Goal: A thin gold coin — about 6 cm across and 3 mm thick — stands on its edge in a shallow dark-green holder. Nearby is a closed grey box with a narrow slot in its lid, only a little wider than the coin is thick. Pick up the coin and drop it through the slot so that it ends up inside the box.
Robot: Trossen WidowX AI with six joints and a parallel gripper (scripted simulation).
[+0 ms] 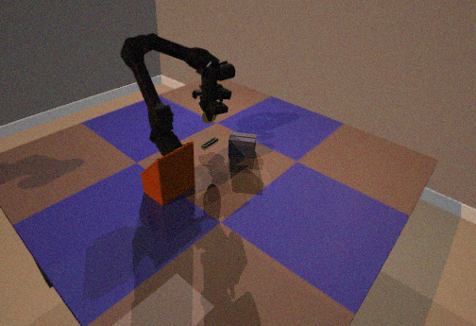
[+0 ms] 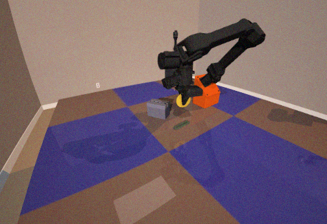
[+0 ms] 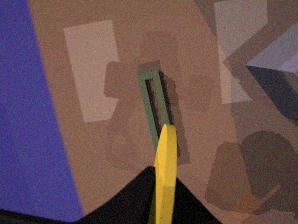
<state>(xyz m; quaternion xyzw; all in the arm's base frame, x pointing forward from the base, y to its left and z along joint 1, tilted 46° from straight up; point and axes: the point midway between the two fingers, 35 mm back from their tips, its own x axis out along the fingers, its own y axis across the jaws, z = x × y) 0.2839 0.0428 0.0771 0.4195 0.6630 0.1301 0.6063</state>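
Now: gripper tip 20 mm below the gold coin.
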